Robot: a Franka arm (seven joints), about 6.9 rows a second.
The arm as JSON. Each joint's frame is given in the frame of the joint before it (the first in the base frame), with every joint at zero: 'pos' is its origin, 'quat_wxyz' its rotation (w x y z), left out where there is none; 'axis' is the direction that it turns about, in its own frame. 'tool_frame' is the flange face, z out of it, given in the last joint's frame.
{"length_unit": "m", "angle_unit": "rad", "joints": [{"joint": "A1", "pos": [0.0, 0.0, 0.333], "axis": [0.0, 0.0, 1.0]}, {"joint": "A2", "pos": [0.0, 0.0, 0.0], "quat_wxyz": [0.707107, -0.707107, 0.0, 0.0], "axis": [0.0, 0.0, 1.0]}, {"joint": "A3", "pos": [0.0, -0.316, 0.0], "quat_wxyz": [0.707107, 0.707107, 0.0, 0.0], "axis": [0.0, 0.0, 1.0]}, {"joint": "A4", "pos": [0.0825, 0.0, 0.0], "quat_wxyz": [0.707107, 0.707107, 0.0, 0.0], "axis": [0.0, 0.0, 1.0]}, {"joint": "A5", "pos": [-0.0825, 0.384, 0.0], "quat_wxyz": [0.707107, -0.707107, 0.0, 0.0], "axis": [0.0, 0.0, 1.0]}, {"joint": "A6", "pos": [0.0, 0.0, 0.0], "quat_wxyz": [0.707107, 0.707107, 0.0, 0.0], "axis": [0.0, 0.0, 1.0]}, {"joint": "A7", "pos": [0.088, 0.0, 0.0], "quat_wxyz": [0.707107, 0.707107, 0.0, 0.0], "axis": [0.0, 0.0, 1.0]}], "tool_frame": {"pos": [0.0, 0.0, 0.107]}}
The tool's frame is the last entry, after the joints.
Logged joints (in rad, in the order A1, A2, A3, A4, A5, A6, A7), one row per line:
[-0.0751, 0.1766, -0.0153, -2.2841, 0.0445, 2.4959, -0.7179]
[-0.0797, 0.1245, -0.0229, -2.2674, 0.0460, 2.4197, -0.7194]
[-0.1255, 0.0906, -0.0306, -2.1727, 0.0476, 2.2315, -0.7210]
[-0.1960, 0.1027, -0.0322, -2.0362, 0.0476, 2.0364, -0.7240]
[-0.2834, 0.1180, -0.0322, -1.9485, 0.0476, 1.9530, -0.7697]
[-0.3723, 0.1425, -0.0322, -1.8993, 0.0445, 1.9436, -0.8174]
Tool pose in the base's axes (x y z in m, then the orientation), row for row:
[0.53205, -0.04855, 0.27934, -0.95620, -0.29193, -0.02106, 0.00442]
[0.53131, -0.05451, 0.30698, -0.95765, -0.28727, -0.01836, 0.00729]
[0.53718, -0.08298, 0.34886, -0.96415, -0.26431, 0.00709, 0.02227]
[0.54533, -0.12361, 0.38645, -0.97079, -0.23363, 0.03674, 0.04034]
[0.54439, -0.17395, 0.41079, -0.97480, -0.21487, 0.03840, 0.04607]
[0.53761, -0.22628, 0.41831, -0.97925, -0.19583, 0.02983, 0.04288]
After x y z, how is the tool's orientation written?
As a quaternion, x y z w.
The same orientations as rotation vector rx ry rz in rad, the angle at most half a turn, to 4 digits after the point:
[-2.9956, -0.9146, -0.0660]
[-2.9947, -0.8983, -0.0574]
[-2.9868, -0.8188, 0.0220]
[-2.9739, -0.7157, 0.1125]
[-2.9757, -0.6559, 0.1172]
[-2.9951, -0.5990, 0.0912]

